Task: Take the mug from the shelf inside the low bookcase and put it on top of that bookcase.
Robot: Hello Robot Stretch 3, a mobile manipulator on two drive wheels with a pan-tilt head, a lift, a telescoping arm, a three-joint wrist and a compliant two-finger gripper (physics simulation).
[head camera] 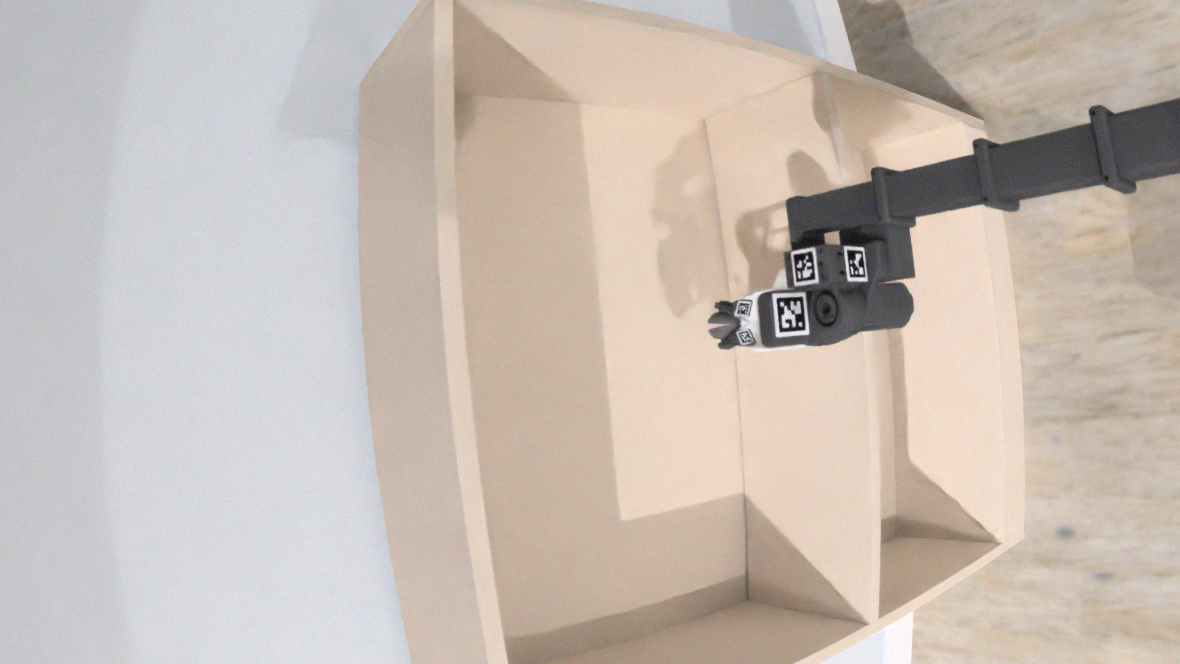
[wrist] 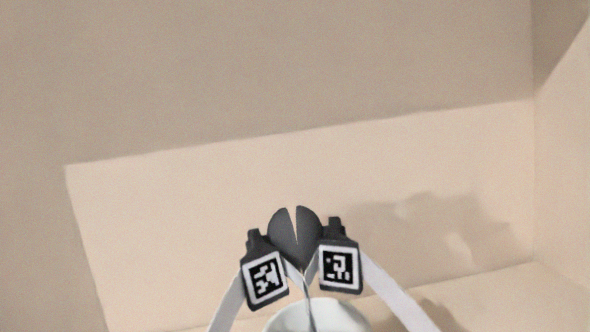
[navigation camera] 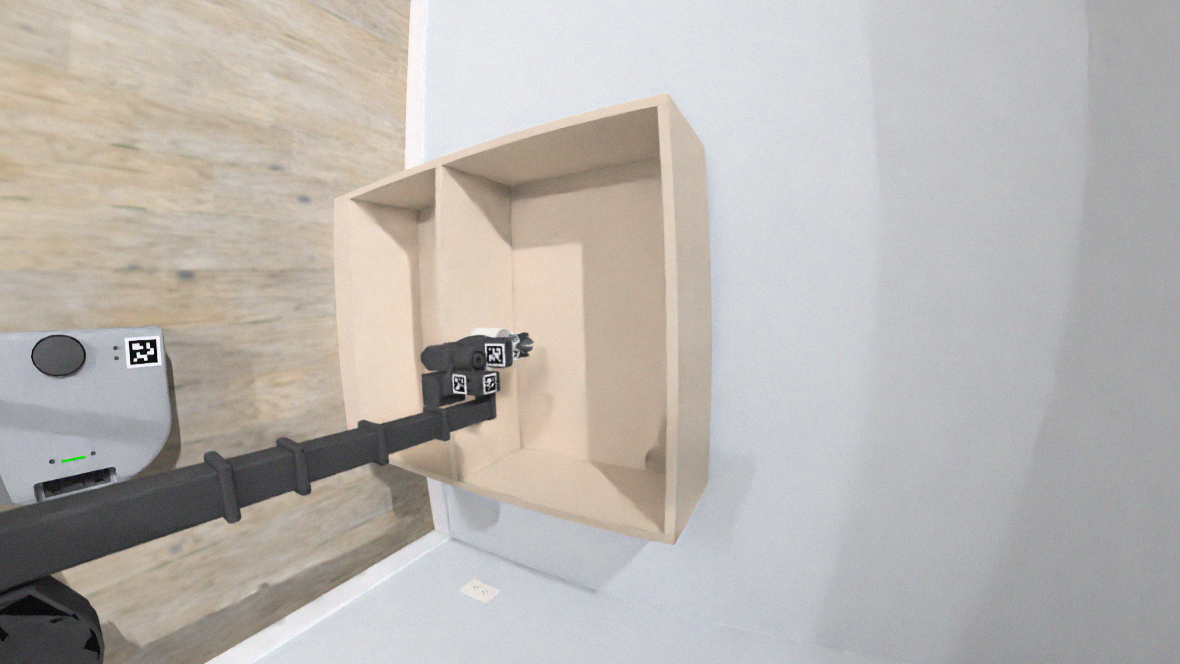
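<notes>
The white mug stands upright on the middle shelf of the low bookcase. In the wrist view its rim shows at the bottom edge, below the fingers. In the head and navigation views most of it is hidden under the wrist. My gripper is shut, its dark fingertips pressed together with nothing between them, a little above the mug. The pale wooden bookcase has its top board at the left in the head view and at the right in the navigation view.
The telescoping arm reaches into the open front of the bookcase. The top board overhangs the upper compartment, and side panels bound it. A lower compartment lies under the shelf. A pale wall is behind the bookcase.
</notes>
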